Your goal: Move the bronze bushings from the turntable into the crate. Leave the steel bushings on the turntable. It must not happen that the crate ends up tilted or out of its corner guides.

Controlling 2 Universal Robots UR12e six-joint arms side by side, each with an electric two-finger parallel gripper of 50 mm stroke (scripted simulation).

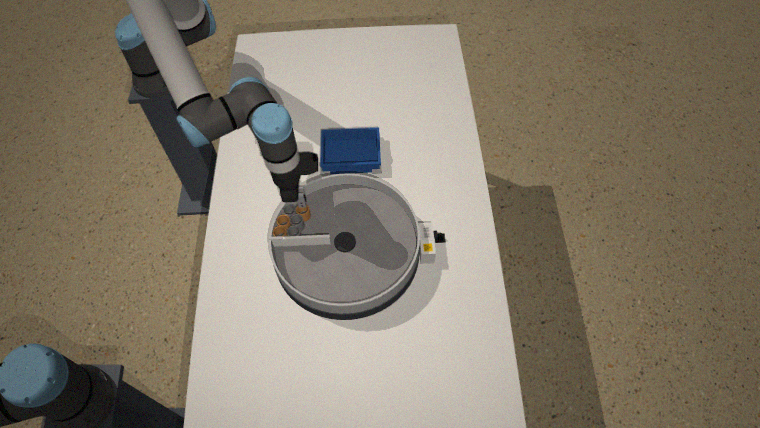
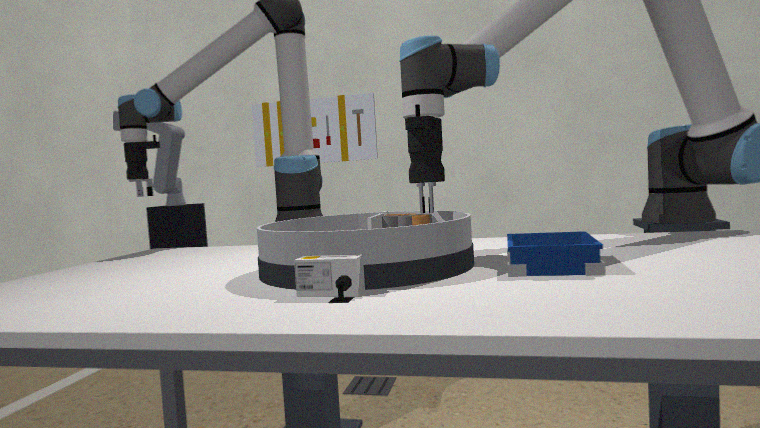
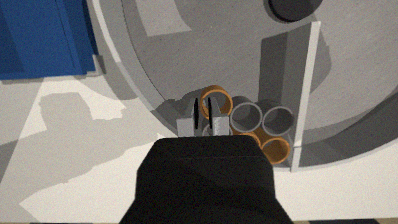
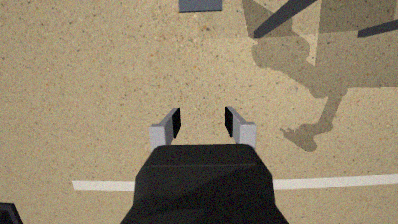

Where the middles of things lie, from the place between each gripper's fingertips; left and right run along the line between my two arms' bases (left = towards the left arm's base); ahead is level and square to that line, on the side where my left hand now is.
Scene:
Now: the blue crate [image 2: 551, 255] 240 mm to the left of my left hand [image 2: 427, 212], 130 mm ahead of it and 90 mm below it.

